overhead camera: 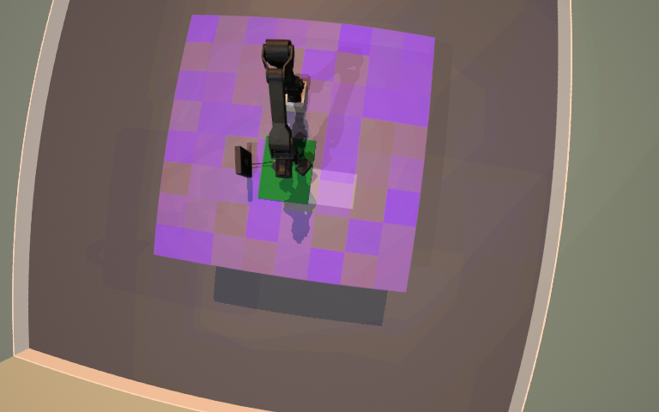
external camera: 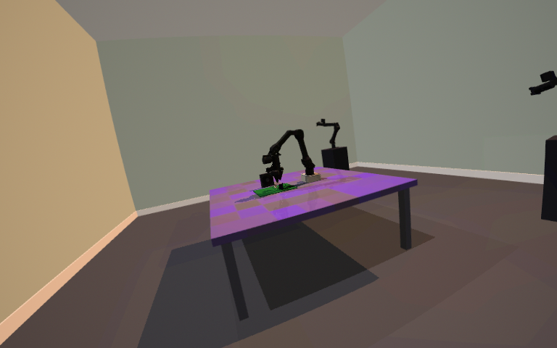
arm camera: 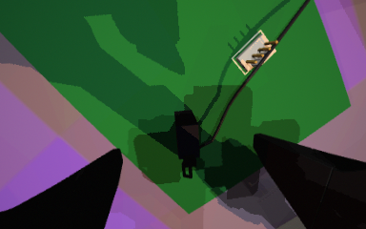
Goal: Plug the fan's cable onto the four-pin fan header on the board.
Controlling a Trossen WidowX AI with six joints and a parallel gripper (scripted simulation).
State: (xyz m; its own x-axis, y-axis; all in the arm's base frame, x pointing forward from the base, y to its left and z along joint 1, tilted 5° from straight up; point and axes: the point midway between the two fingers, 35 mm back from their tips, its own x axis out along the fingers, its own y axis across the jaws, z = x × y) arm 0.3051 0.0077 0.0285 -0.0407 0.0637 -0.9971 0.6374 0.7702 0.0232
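The dark fan plug lies 1 cm behind my gripper tip, 1 cm to the left of it and 4 cm below it. Also, from my gripper tip: fan: 1 cm ahead, 22 cm to the right, 1 cm below; then green board: 3 cm ahead, 5 cm to the right, 8 cm below; then fan header: 9 cm to the right, 7 cm below.
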